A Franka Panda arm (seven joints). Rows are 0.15 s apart.
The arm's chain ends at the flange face. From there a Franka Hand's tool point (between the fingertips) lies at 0.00 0.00 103.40 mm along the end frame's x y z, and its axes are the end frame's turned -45 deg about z.
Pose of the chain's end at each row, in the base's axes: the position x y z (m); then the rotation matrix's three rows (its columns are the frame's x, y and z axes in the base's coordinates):
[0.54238 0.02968 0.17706], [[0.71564 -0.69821 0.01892], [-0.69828 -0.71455 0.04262], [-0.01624 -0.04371 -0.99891]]
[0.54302 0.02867 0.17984], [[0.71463 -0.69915 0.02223], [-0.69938 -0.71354 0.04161], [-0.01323 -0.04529 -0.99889]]
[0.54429 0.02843 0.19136], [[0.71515 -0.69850 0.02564], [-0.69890 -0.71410 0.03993], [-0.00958 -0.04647 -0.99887]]
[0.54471 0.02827 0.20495], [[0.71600 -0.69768 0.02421], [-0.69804 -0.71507 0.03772], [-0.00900 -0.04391 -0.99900]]
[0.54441 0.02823 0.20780], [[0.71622 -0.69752 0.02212], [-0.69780 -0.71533 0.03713], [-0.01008 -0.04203 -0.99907]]
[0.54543 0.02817 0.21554], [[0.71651 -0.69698 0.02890], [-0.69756 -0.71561 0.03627], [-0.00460 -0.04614 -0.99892]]
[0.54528 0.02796 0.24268], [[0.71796 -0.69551 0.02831], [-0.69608 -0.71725 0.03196], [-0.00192 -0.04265 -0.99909]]
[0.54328 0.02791 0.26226], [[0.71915 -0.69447 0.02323], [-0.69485 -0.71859 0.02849], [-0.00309 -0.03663 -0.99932]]
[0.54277 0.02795 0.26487], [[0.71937 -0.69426 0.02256], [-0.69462 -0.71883 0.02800], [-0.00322 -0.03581 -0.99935]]
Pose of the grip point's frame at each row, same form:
[0.54434 0.03409 0.07377], [[0.99974 0.01232 0.01892], [0.01150 -0.99902 0.04262], [0.01942 -0.04239 -0.99891]]
[0.54532 0.03297 0.07655], [[0.99969 0.01095 0.02223], [0.01001 -0.99909 0.04161], [0.02267 -0.04138 -0.99889]]
[0.54694 0.03256 0.08808], [[0.99960 0.01177 0.02564], [0.01075 -0.99914 0.03993], [0.02609 -0.03963 -0.99887]]
[0.54721 0.03217 0.10165], [[0.99962 0.01295 0.02421], [0.01204 -0.99922 0.03772], [0.02469 -0.03741 -0.99900]]
[0.54670 0.03207 0.10450], [[0.99967 0.01322 0.02212], [0.01240 -0.99923 0.03713], [0.02259 -0.03685 -0.99907]]
[0.54842 0.03192 0.11225], [[0.99949 0.01381 0.02890], [0.01276 -0.99926 0.03627], [0.02937 -0.03588 -0.99892]]
[0.54821 0.03126 0.13937], [[0.99947 0.01587 0.02831], [0.01497 -0.99938 0.03196], [0.02880 -0.03152 -0.99909]]
[0.54568 0.03086 0.15893], [[0.99958 0.01745 0.02323], [0.01679 -0.99945 0.02849], [0.02372 -0.02809 -0.99932]]
[0.54510 0.03085 0.16154], [[0.99959 0.01776 0.02256], [0.01712 -0.99946 0.02800], [0.02304 -0.02760 -0.99935]]

